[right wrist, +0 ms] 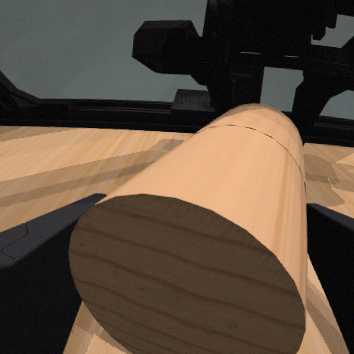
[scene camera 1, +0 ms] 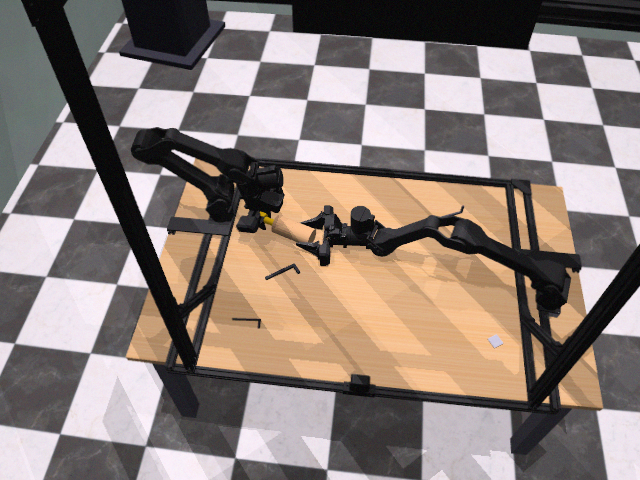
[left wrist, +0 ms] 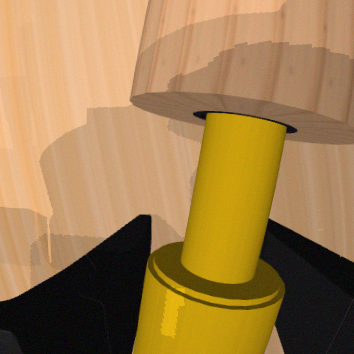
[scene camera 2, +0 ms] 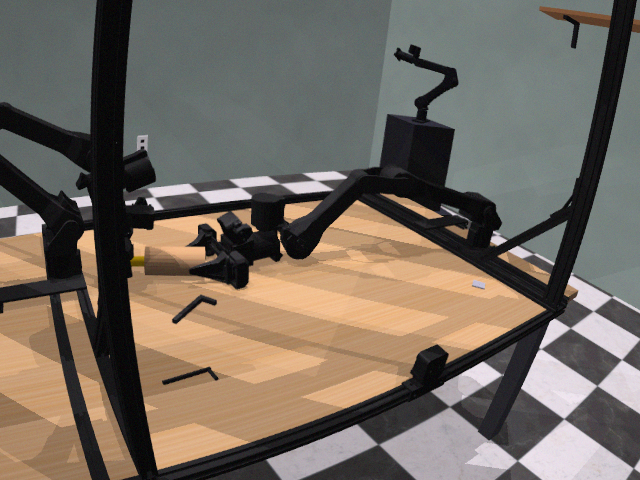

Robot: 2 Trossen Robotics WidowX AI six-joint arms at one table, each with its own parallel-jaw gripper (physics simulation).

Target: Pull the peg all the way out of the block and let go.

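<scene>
The yellow peg is partly in the round wooden block; a length of its narrow shaft shows outside the hole. My left gripper is shut on the peg's thicker end. In scene camera 2 a frame post hides much of this hold. My right gripper has its fingers wide apart along both sides of the block's plain end and appears shut on it. The peg's tip inside the block is hidden.
Two black L-shaped keys lie nearer the front. A small pale square lies at the right. A black box sits on the front frame rail. Black posts rise from the frame.
</scene>
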